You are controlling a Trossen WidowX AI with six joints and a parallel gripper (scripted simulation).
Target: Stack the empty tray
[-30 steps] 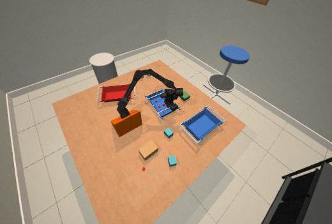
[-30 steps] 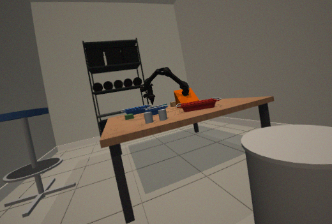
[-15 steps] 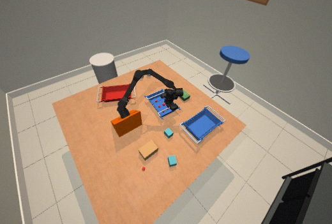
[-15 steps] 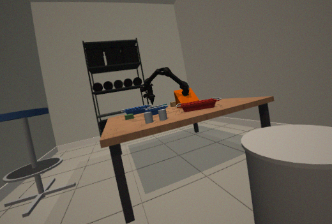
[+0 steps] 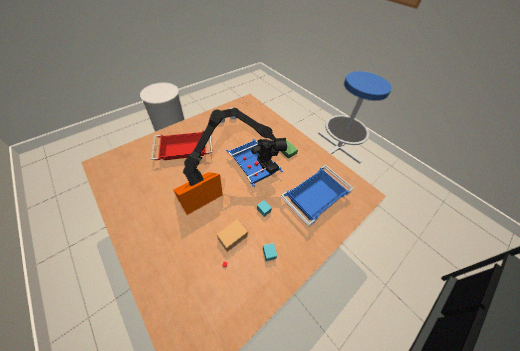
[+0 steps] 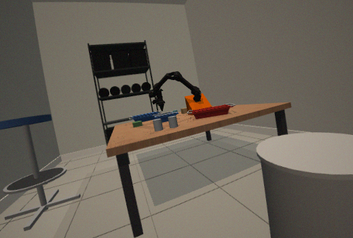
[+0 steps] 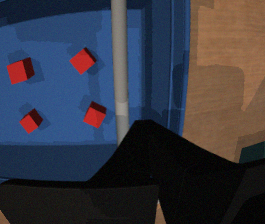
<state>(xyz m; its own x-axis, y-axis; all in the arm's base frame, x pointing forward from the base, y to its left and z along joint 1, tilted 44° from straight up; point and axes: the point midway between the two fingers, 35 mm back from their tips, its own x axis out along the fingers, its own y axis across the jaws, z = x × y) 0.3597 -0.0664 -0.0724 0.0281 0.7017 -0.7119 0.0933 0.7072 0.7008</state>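
My gripper tip is now 470 mm to the right of the red tray, 270 mm past it and 40 mm above it. From my gripper tip the other things lie so: green block: 270 mm ahead, 80 mm to the left, 70 mm below; tan block: 350 mm behind, 200 mm to the right, 60 mm below; small red cube: 440 mm behind, 280 mm to the right, 80 mm below.
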